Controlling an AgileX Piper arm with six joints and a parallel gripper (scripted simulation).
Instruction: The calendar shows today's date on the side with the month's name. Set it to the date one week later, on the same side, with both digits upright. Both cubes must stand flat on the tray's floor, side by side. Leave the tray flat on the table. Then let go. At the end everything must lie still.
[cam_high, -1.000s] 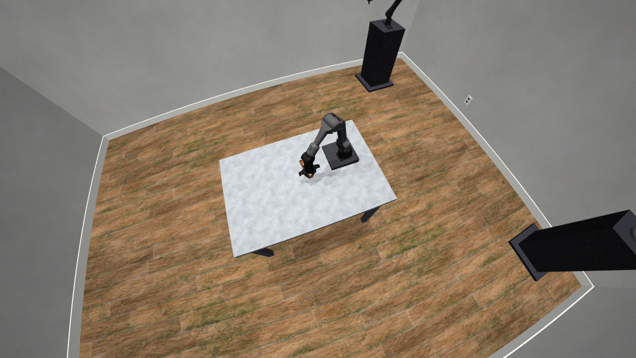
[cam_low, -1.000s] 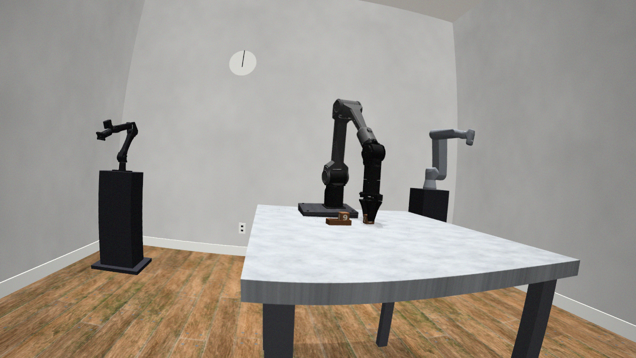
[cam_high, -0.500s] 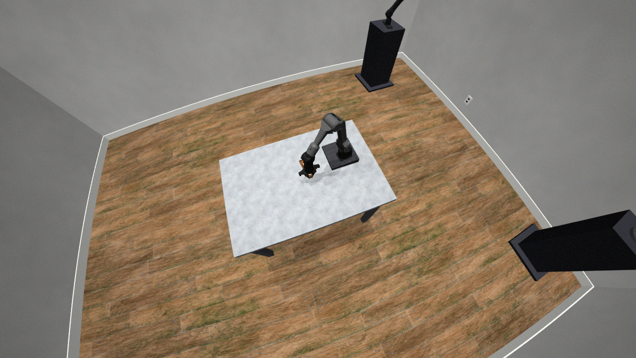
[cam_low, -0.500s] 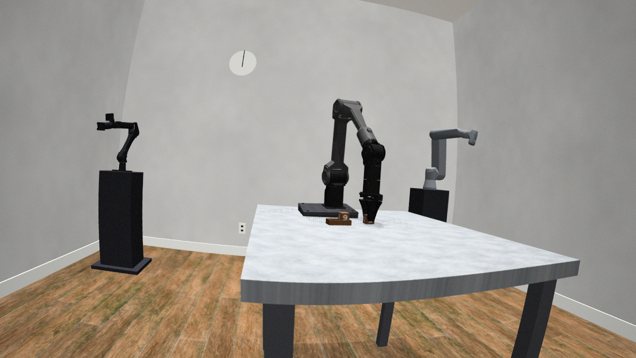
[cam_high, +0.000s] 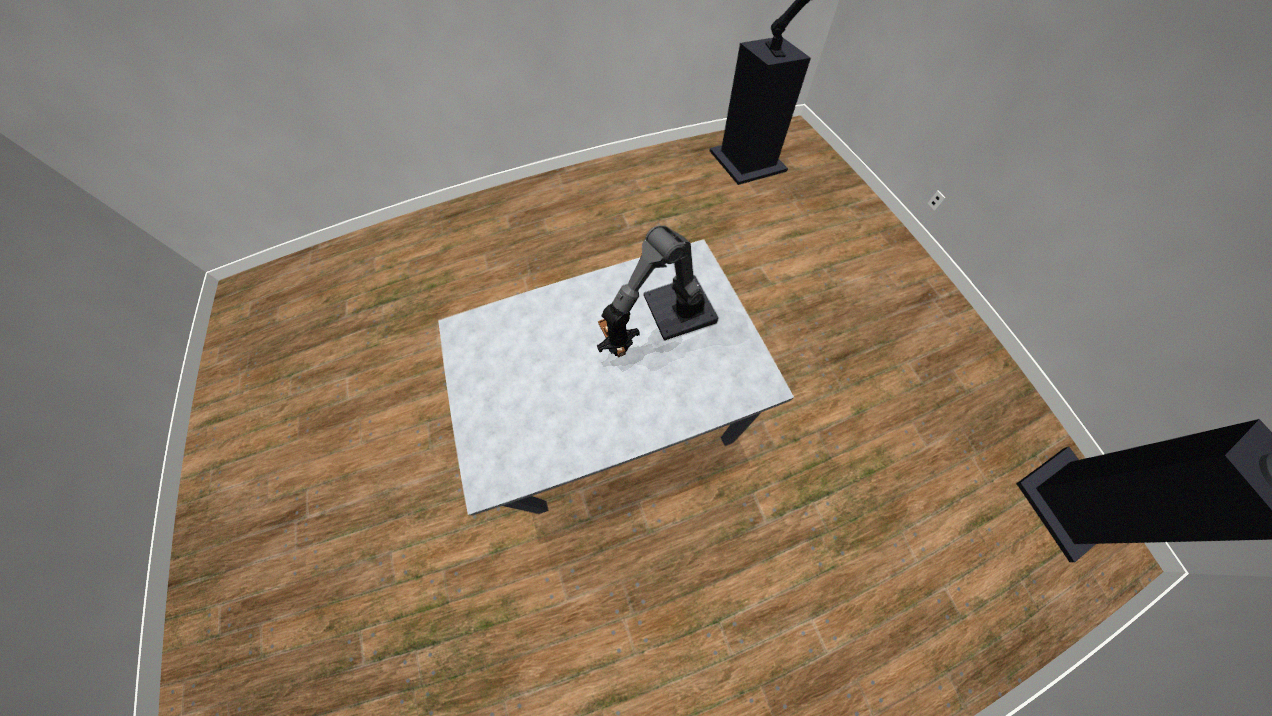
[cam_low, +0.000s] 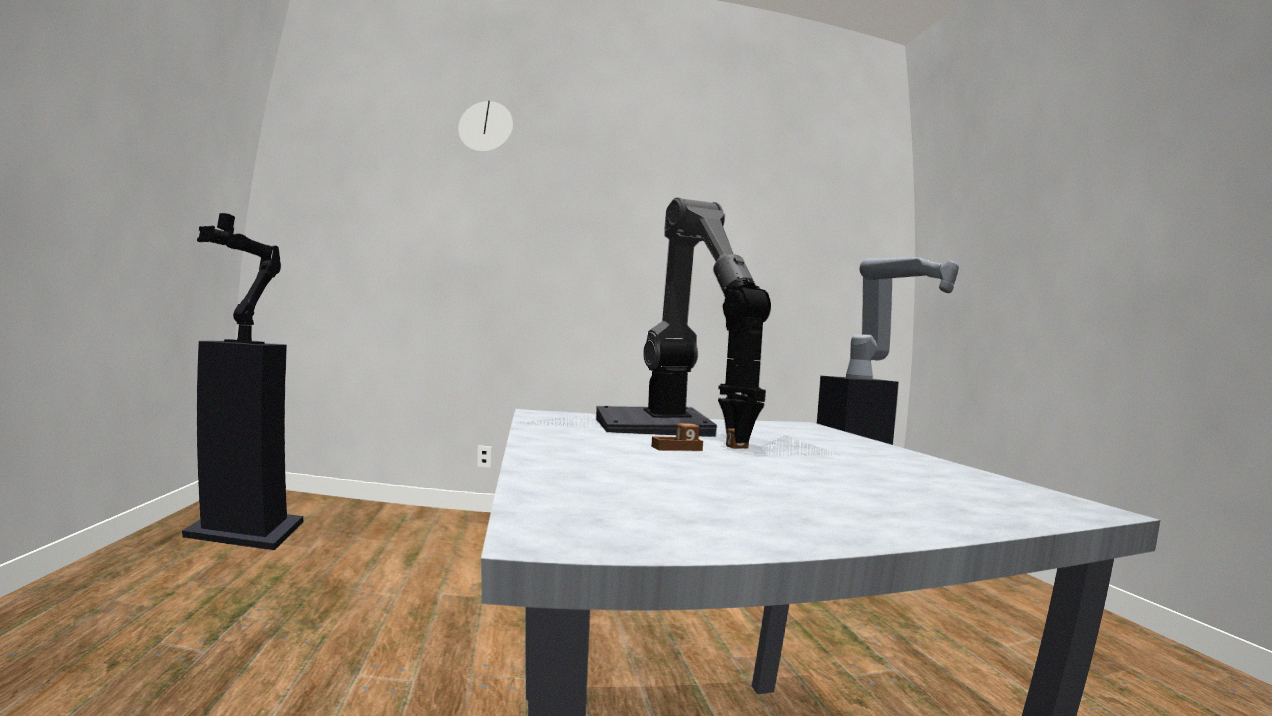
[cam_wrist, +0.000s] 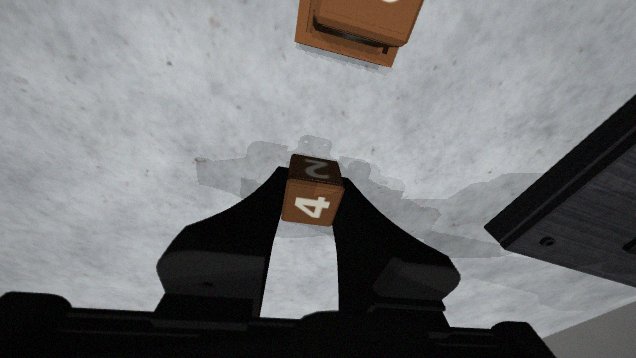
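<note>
My gripper is now right at the brown cube. The rest, counted from my hand: tray: 110 mm to the right, 10 mm below, 10 mm ahead.
</note>
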